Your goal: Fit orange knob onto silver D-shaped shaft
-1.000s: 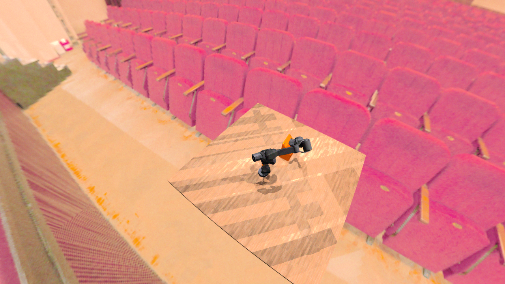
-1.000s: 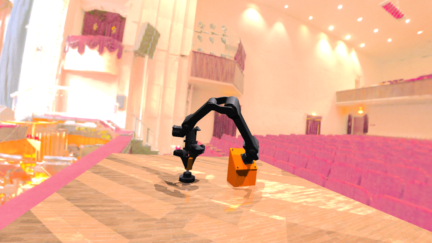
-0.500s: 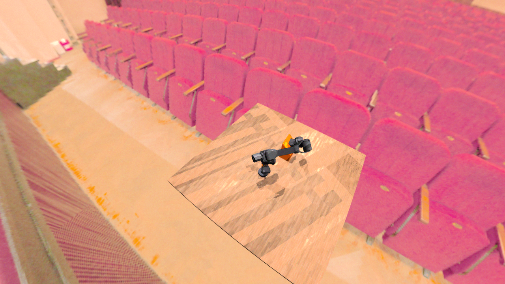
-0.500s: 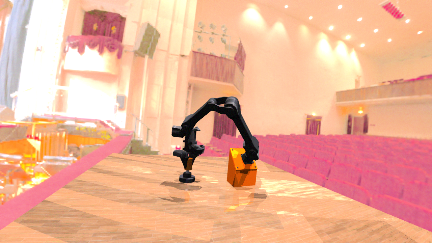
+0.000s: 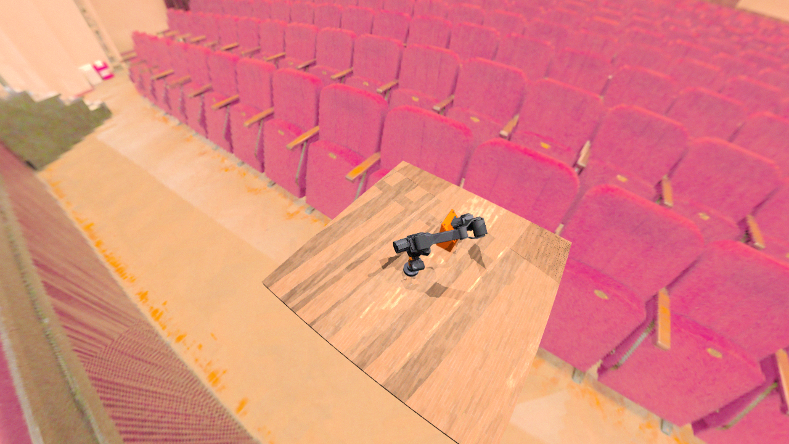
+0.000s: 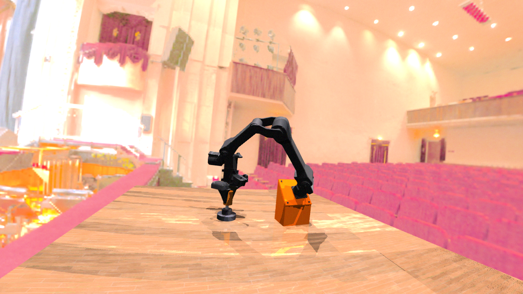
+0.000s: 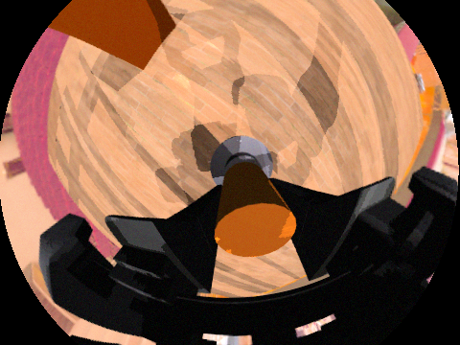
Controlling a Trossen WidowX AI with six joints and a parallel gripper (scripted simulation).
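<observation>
Now: gripper tip 30 mm below the orange knob. The rest, counted from my gripper tip: round pedestal: 40 mm below.
</observation>
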